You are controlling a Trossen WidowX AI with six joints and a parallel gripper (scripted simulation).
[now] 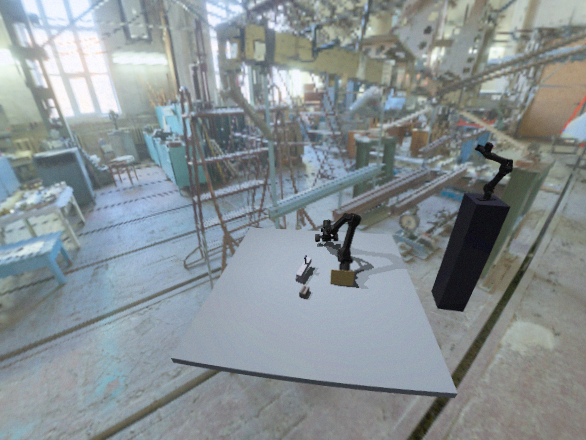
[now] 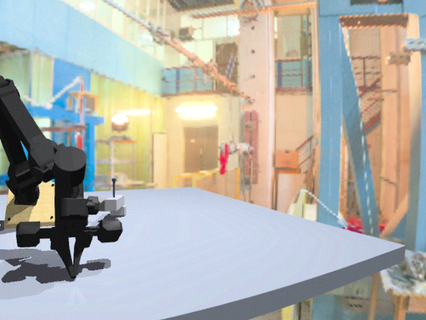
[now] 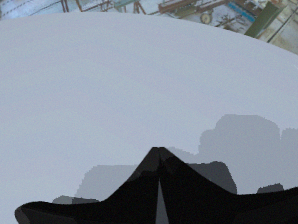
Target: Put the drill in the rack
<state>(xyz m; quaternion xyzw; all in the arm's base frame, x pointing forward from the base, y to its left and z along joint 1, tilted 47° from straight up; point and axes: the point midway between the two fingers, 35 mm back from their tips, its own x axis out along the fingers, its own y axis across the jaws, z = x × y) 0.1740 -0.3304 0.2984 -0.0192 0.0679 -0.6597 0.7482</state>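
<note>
The drill is 10 cm ahead of my gripper tip, 47 cm to the left of it and 5 cm above it. From my gripper tip the other things lie so: light grey block (10 cm ahead, 45 cm to the left, 4 cm above); then rack (6 cm ahead, 63 cm to the left, 1 cm above).
</note>
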